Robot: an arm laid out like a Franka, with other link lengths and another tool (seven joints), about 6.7 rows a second.
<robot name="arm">
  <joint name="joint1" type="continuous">
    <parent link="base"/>
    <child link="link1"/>
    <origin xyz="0 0 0.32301" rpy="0 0 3.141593"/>
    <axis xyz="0 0 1"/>
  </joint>
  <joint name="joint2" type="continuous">
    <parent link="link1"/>
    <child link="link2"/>
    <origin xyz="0 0 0" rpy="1.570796 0 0"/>
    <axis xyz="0 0 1"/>
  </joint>
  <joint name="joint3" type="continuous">
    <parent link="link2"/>
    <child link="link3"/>
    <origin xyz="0 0.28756 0" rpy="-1.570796 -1.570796 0"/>
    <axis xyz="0 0 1"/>
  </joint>
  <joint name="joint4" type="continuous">
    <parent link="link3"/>
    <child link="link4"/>
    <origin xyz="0 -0.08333 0" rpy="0 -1.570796 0"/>
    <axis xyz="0 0 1"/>
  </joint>
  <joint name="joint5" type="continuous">
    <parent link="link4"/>
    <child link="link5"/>
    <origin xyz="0.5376 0.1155 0" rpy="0 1.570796 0"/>
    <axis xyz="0 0 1"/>
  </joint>
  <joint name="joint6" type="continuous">
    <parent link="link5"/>
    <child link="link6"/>
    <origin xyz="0 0 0" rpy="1.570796 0 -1.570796"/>
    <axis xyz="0 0 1"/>
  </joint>
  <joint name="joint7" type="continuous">
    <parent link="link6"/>
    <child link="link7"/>
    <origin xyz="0.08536 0 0" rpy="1.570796 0 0"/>
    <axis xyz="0 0 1"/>
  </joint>
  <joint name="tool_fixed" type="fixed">
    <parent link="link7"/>
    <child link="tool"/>
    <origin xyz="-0.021 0.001 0.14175" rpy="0.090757 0 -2.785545"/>
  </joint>
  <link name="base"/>
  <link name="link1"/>
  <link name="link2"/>
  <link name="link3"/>
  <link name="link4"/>
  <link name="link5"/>
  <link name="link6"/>
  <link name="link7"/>
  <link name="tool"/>
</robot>
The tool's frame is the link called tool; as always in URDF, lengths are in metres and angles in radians. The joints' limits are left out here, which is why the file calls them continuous.
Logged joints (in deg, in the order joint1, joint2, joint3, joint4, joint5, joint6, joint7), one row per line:
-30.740, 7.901, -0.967, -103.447, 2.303, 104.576, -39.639
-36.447, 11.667, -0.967, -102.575, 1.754, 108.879, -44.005
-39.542, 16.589, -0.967, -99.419, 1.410, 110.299, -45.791
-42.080, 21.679, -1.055, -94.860, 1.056, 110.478, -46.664
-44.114, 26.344, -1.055, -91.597, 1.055, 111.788, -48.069
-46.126, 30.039, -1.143, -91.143, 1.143, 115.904, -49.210
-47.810, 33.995, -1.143, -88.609, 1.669, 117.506, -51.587
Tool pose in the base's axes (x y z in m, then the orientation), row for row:
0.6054, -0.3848, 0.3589, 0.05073, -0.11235, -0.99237, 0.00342
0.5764, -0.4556, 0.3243, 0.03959, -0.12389, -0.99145, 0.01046
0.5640, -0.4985, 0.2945, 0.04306, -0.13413, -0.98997, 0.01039
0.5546, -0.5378, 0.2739, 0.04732, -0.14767, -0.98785, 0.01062
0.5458, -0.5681, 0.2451, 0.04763, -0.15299, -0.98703, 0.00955
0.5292, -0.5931, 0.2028, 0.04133, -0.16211, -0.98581, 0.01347
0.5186, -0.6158, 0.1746, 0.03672, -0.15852, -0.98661, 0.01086
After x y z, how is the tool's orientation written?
As a quaternion, w x y z.
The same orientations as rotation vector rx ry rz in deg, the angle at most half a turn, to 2 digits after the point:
-19.59, -173.08, 0.60
-21.76, -174.10, 1.84
-23.50, -173.47, 1.82
-25.81, -172.65, 1.86
-26.73, -172.47, 1.67
-28.44, -172.92, 2.36
-27.89, -173.55, 1.91

